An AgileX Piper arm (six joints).
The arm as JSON. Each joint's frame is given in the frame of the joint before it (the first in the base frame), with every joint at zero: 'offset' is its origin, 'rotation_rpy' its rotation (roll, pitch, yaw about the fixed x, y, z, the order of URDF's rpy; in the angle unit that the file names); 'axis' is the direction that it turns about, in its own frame. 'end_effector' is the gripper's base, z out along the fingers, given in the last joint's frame.
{
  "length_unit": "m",
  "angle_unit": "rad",
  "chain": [
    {
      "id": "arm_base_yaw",
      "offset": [
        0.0,
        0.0,
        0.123
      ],
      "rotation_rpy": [
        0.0,
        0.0,
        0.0
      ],
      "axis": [
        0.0,
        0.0,
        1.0
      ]
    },
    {
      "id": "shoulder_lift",
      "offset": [
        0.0,
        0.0,
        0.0
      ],
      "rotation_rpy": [
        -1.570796,
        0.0,
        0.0
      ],
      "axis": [
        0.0,
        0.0,
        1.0
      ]
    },
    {
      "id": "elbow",
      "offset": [
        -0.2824,
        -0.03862,
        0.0
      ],
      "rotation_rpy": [
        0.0,
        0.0,
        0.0
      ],
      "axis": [
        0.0,
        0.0,
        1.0
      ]
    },
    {
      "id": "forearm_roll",
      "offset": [
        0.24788,
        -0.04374,
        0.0
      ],
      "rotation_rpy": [
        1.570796,
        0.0,
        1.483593
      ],
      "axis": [
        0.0,
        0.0,
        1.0
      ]
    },
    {
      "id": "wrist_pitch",
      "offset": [
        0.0,
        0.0,
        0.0
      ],
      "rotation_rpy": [
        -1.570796,
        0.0,
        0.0
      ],
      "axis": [
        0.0,
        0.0,
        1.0
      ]
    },
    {
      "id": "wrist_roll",
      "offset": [
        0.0,
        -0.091,
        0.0
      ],
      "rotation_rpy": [
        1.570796,
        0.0,
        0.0
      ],
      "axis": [
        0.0,
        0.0,
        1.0
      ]
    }
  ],
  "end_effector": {
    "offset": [
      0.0,
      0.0,
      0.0
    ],
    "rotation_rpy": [
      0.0,
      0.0,
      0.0
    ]
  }
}
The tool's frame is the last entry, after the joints.
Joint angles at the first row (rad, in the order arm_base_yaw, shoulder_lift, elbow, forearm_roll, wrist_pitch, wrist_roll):
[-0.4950, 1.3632, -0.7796, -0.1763, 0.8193, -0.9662]
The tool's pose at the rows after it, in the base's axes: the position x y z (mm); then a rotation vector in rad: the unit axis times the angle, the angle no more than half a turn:
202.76 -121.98 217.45 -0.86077 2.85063 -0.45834
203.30 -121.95 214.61 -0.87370 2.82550 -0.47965
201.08 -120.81 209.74 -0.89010 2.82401 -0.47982
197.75 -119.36 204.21 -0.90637 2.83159 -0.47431
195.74 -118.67 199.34 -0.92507 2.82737 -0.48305
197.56 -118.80 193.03 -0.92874 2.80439 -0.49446
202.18 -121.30 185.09 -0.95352 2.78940 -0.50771
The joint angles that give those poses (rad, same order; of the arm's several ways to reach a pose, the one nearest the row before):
[-0.4950, 1.3632, -0.7635, -0.1773, 0.7572, -0.9709]
[-0.4950, 1.3632, -0.7482, -0.1804, 0.7181, -0.9782]
[-0.4950, 1.3632, -0.7270, -0.1853, 0.6992, -0.9830]
[-0.4950, 1.3632, -0.7035, -0.1934, 0.6871, -0.9841]
[-0.4950, 1.3646, -0.6822, -0.2059, 0.6627, -0.9848]
[-0.4950, 1.3787, -0.6638, -0.2067, 0.6099, -0.9848]
[-0.4950, 1.4130, -0.6575, -0.2232, 0.5596, -0.9848]

